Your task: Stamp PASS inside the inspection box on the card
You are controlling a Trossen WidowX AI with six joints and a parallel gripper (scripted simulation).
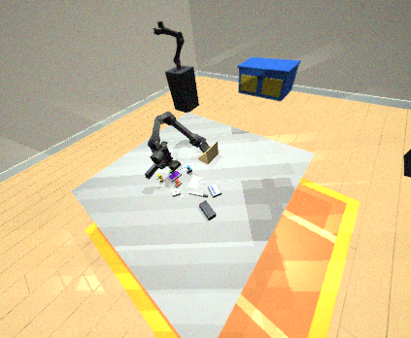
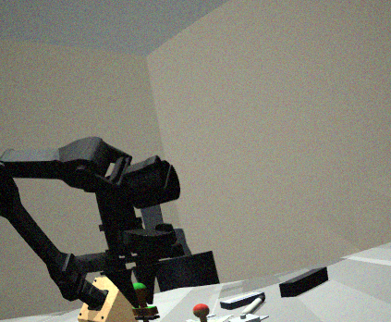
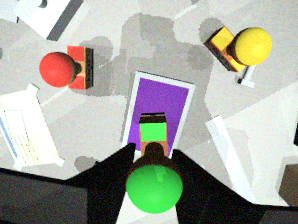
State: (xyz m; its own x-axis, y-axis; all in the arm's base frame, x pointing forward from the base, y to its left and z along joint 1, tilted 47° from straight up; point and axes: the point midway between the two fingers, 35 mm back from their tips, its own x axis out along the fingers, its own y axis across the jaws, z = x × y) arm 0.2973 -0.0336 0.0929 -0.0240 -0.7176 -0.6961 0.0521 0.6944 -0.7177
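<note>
The purple ink pad lies 80 mm below my gripper tip. Also, from my gripper tip: blue-knobbed stamp: 90 mm behind, 70 mm to the left, 60 mm below; red-knobbed stamp: 80 mm to the left, 60 mm below, 40 mm ahead; green-knobbed PASS stamp: right at my gripper tip.
</note>
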